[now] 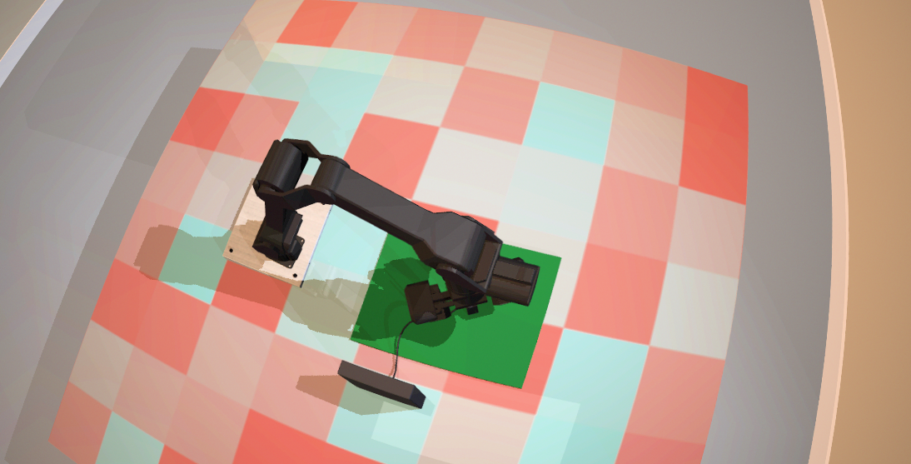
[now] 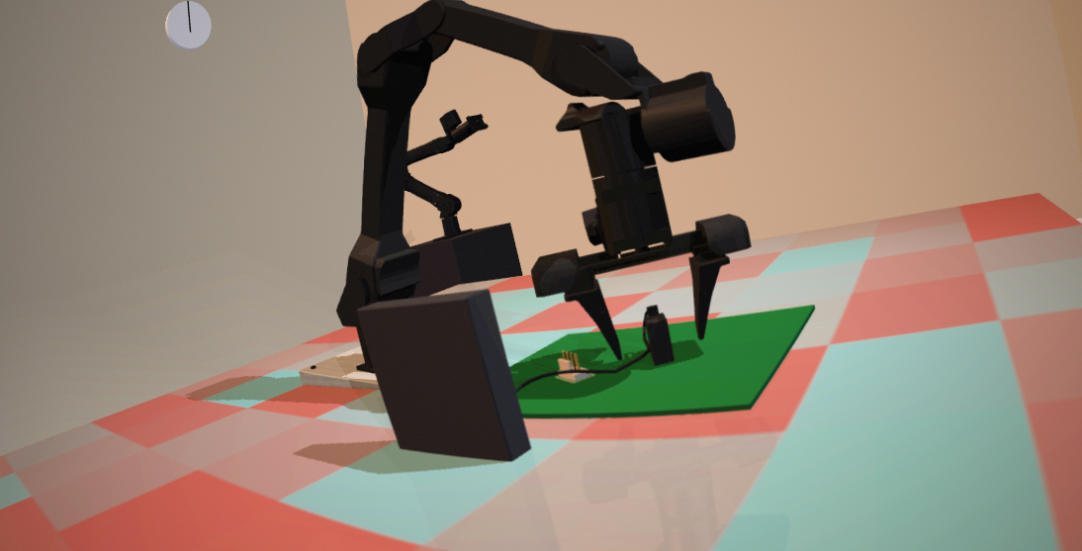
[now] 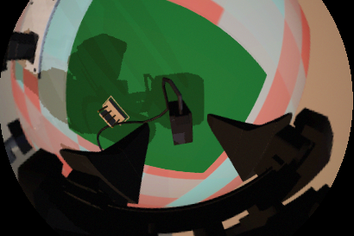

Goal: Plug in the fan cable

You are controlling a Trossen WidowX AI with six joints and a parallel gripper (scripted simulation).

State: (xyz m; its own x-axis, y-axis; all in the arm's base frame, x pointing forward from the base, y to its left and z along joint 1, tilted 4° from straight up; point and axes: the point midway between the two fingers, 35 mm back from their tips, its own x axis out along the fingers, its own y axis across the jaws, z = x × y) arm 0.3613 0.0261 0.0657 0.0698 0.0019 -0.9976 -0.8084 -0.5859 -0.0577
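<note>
The green board is 30 mm below my gripper tip and 30 mm behind it. From my gripper tip the other things lie so: four-pin fan header 80 mm behind, 30 mm to the right, 20 mm below; then black plug 10 mm to the left, 10 mm above; then black fan 180 mm to the right, 70 mm behind, 40 mm above.
</note>
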